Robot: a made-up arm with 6 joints. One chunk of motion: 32 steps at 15 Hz.
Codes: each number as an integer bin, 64 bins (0 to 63) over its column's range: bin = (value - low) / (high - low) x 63, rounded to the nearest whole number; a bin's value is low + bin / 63 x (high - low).
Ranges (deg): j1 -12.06..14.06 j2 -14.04..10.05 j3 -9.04..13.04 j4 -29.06..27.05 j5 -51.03..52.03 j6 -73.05..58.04
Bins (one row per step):
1: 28 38 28 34 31 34
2: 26 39 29 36 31 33
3: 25 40 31 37 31 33
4: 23 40 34 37 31 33
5: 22 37 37 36 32 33
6: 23 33 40 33 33 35
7: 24 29 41 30 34 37
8: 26 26 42 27 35 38
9: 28 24 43 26 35 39
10: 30 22 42 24 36 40
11: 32 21 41 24 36 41
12: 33 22 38 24 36 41
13: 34 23 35 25 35 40
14: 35 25 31 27 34 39
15: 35 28 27 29 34 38
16: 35 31 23 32 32 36
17: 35 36 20 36 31 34
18: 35 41 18 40 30 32
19: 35 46 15 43 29 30
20: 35 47 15 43 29 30
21: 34 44 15 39 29 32
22: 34 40 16 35 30 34
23: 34 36 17 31 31 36
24: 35 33 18 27 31 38
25: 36 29 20 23 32 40
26: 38 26 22 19 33 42
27: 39 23 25 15 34 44
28: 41 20 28 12 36 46
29: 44 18 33 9 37 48
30: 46 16 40 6 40 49
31: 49 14 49 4 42 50
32: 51 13 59 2 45 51
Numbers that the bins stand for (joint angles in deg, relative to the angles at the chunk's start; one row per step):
1: -0.45 0.49 0.77 1.22 -0.32 -2.30
2: -1.28 0.87 1.12 3.00 -0.32 -4.38
3: -1.69 1.26 1.82 3.89 -0.32 -4.38
4: -2.52 1.26 2.88 3.89 -0.32 -4.38
5: -2.94 0.11 3.93 3.00 1.32 -4.38
6: -2.52 -1.42 4.98 0.33 2.95 -0.22
7: -2.11 -2.95 5.33 -2.34 4.59 3.94
8: -1.28 -4.10 5.68 -5.01 6.23 6.02
9: -0.45 -4.86 6.03 -5.90 6.23 8.10
10: 0.38 -5.63 5.68 -7.68 7.86 10.18
11: 1.21 -6.01 5.33 -7.68 7.86 12.26
12: 1.62 -5.63 4.28 -7.68 7.86 12.26
13: 2.04 -5.25 3.23 -6.79 6.23 10.18
14: 2.45 -4.48 1.82 -5.01 4.59 8.10
15: 2.45 -3.33 0.42 -3.23 4.59 6.02
16: 2.45 -2.19 -0.98 -0.56 1.32 1.86
17: 2.45 -0.27 -2.03 3.00 -0.32 -2.30
18: 2.45 1.64 -2.73 6.57 -1.95 -6.46
19: 2.45 3.55 -3.78 9.24 -3.59 -10.63
20: 2.45 3.93 -3.78 9.24 -3.59 -10.63
21: 2.04 2.78 -3.78 5.67 -3.59 -6.46
22: 2.04 1.26 -3.43 2.11 -1.95 -2.30
23: 2.04 -0.27 -3.08 -1.45 -0.32 1.86
24: 2.45 -1.42 -2.73 -5.01 -0.32 6.02
25: 2.87 -2.95 -2.03 -8.58 1.32 10.18
26: 3.69 -4.10 -1.33 -12.14 2.95 14.34
27: 4.11 -5.25 -0.28 -15.70 4.59 18.50
28: 4.94 -6.39 0.77 -18.37 7.86 22.67
29: 6.18 -7.16 2.53 -21.04 9.50 26.83
30: 7.01 -7.92 4.98 -23.72 14.40 28.91
31: 8.26 -8.69 8.13 -25.50 17.68 30.99
32: 9.08 -9.07 11.64 -27.28 22.58 33.07

